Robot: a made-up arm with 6 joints. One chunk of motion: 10 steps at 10 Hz.
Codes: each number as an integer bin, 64 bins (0 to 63) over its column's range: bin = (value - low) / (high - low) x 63, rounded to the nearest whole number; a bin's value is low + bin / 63 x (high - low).
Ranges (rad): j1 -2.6..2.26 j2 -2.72..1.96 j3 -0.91..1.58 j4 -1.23..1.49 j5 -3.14..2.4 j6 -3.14..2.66
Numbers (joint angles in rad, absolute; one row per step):
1: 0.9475 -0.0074 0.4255 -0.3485 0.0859 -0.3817
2: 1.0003 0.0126 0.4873 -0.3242 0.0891 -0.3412
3: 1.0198 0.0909 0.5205 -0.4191 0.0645 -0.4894
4: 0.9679 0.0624 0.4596 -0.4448 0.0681 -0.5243
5: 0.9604 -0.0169 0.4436 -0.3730 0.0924 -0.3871
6: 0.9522 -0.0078 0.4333 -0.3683 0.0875 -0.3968
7: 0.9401 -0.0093 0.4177 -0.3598 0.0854 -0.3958
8: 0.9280 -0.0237 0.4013 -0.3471 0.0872 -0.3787
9: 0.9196 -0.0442 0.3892 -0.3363 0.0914 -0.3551
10: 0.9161 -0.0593 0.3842 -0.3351 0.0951 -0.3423
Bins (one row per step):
1: 46 37 34 20 37 30
2: 47 37 35 21 37 30
3: 47 38 36 19 36 29
4: 46 37 35 18 36 28
5: 46 36 34 20 37 30
6: 46 37 34 20 37 30
7: 46 36 34 20 37 30
8: 46 36 33 20 37 30
9: 46 36 33 21 37 30
10: 46 36 33 21 37 30

